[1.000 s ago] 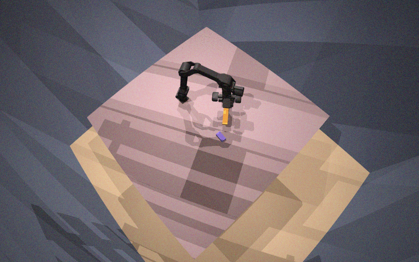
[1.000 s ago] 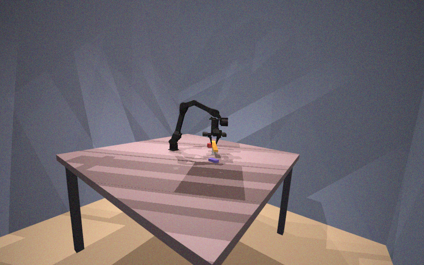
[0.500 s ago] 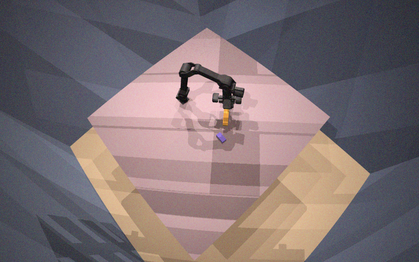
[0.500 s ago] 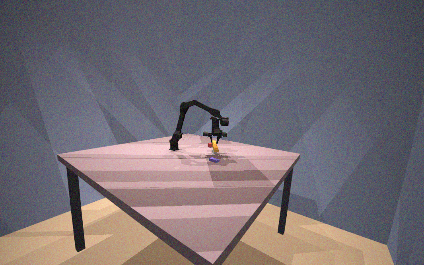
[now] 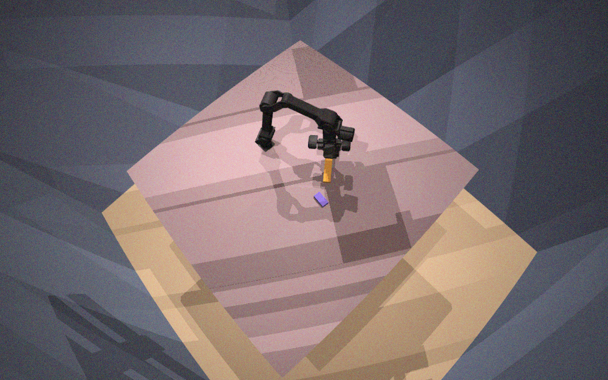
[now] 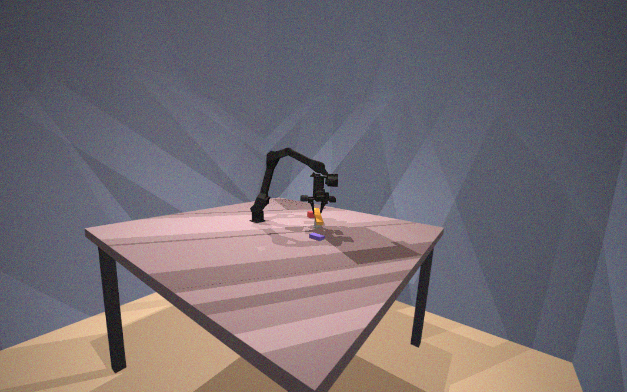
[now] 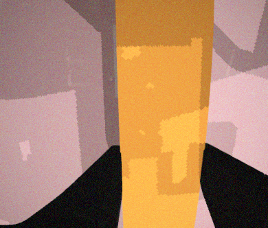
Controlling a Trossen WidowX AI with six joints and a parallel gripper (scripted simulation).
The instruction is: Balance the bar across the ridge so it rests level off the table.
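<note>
Right now my gripper tip is 2 cm to the left of the bar and 2 cm short of it. The rest, counted from my gripper tip: small red cube 13 cm behind, 12 cm to the left, 5 cm below; then purple block 18 cm to the right, 13 cm ahead, 5 cm below.
</note>
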